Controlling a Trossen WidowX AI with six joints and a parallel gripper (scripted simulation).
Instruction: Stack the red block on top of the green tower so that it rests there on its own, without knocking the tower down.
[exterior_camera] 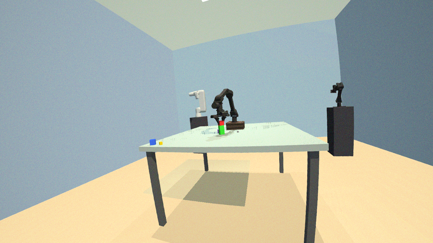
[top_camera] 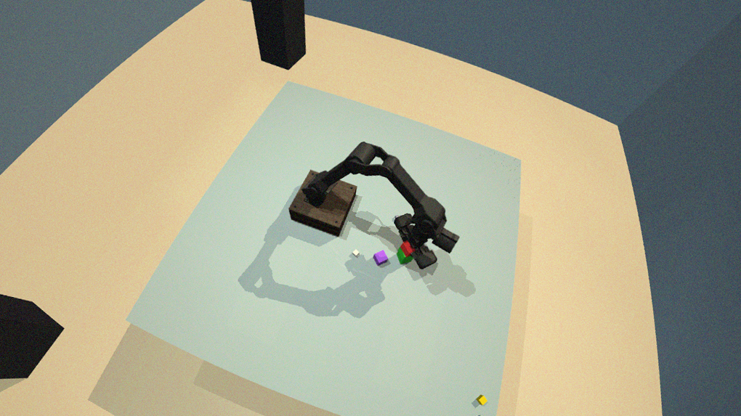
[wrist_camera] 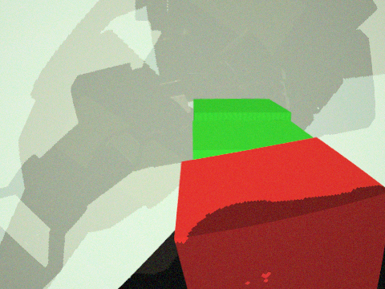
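My gripper tip is now 20 mm below the red block. The rest, counted from my gripper tip: purple cube 80 mm below, 80 mm behind, 50 mm to the right; then small yellow cube 440 mm ahead, 360 mm to the right, 80 mm below; then tiny white cube 170 mm behind, 90 mm below, 70 mm to the right.
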